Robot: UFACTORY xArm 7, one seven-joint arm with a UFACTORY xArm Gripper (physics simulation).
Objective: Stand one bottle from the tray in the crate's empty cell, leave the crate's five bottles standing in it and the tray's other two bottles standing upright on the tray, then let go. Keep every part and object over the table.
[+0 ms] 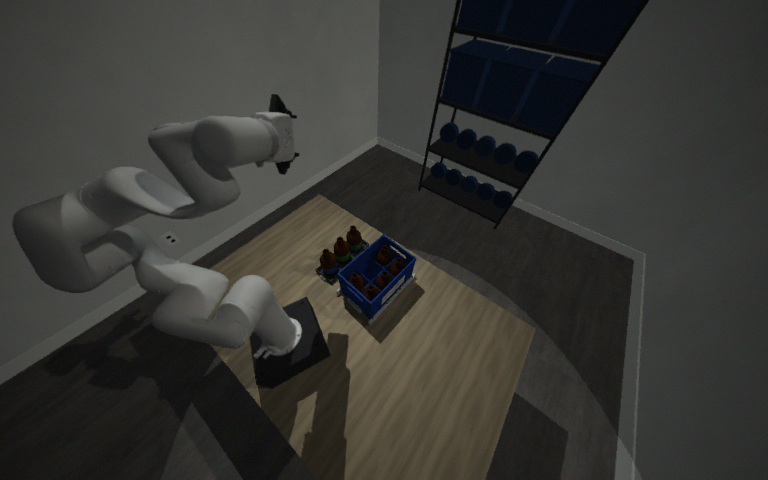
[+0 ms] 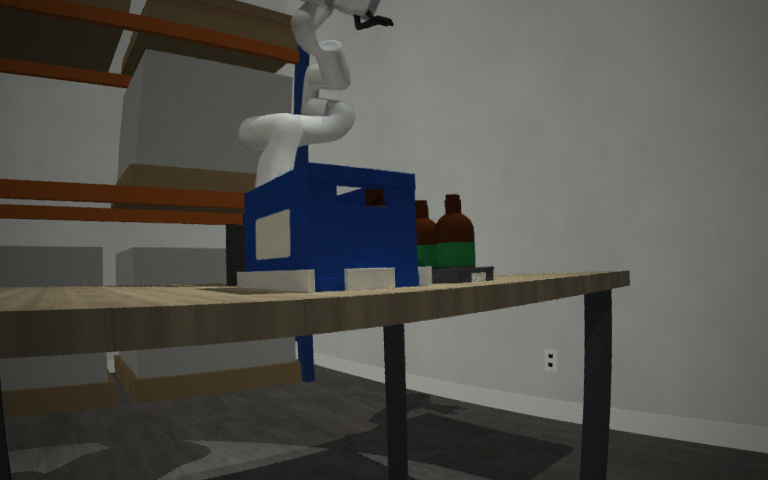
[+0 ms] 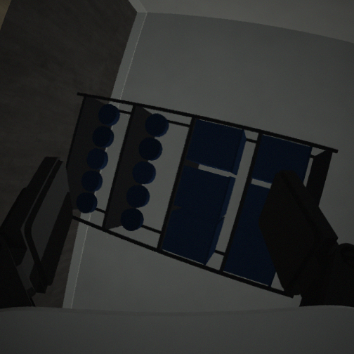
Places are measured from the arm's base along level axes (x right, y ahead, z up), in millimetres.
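Pixels of known places: gripper, fingertip midpoint: [image 1: 292, 135] [image 2: 399, 6]; arm's base, origin of the base link: [image 1: 283, 336].
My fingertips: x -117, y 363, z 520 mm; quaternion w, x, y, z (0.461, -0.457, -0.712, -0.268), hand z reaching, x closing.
Ahead of a thing's pixels: the offset from my fingertips to its top centre. "*": to the spot under its first point.
My gripper [image 1: 295, 135] [image 2: 378, 21] [image 3: 170, 191] is open and empty. It is high above the table, well away from the bottles, and points sideways at the wall rack. Three brown bottles stand upright on the dark tray @(dx +42, dy +63, dz -624 mm) [image 1: 321, 273] [image 2: 450, 275]: a blue-labelled bottle @(dx +29, dy -23, dz -490 mm) [image 1: 328, 262] at the end nearer the arm base, a green-labelled middle bottle @(dx +38, dy +63, dz -490 mm) [image 1: 342, 250] [image 2: 425, 232], and a green-labelled far bottle @(dx +49, dy +149, dz -490 mm) [image 1: 354, 238] [image 2: 454, 230]. The blue crate @(dx +259, dy +27, dz -474 mm) [image 1: 376, 304] [image 2: 356, 243] stands beside the tray with five bottles in it. Its empty cell @(* dx +184, dy +78, dz -639 mm) [image 1: 369, 268] is the middle one on the tray side.
The arm base stands on a black plate [image 1: 314, 339] on the wooden table [image 1: 430, 362] [image 2: 215, 325]. Pale blocks @(* dx +294, dy +172, dz -633 mm) [image 2: 369, 277] sit around the crate's foot. A dark wall rack [image 1: 496, 121] [image 3: 175, 196] with blue boxes and round blue items stands beyond the table. An orange-beamed shelf [image 2: 169, 195] stands behind the arm.
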